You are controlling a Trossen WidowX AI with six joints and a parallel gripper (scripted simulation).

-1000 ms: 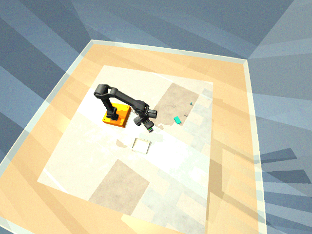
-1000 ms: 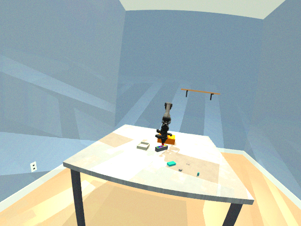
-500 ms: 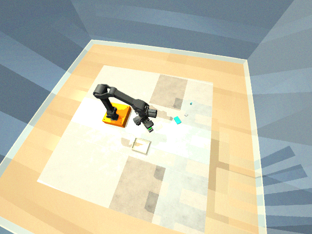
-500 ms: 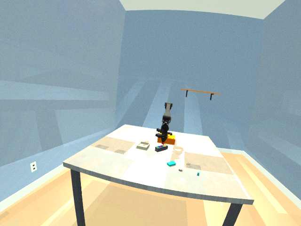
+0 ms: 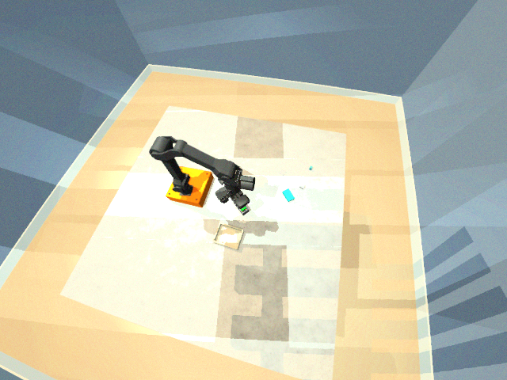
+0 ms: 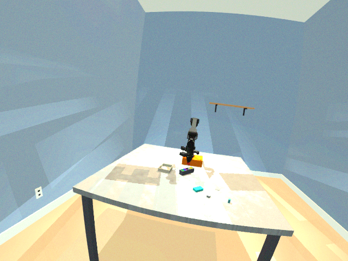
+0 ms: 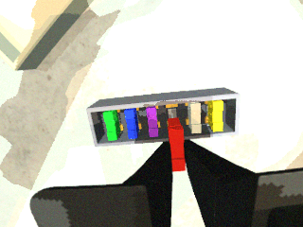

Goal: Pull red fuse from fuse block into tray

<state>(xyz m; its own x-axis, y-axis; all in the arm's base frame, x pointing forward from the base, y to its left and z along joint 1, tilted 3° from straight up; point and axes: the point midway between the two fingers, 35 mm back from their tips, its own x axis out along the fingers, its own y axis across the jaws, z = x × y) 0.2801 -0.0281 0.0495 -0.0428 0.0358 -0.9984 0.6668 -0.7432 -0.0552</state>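
Right now the pale square tray is 20 mm behind my gripper tip, 190 mm to the right of it and 90 mm below it. The rest, counted from my gripper tip: grey piece 360 mm ahead, 130 mm to the left, 90 mm below; red fuse 10 mm below; cyan block 280 mm ahead, 60 mm to the left, 90 mm below.
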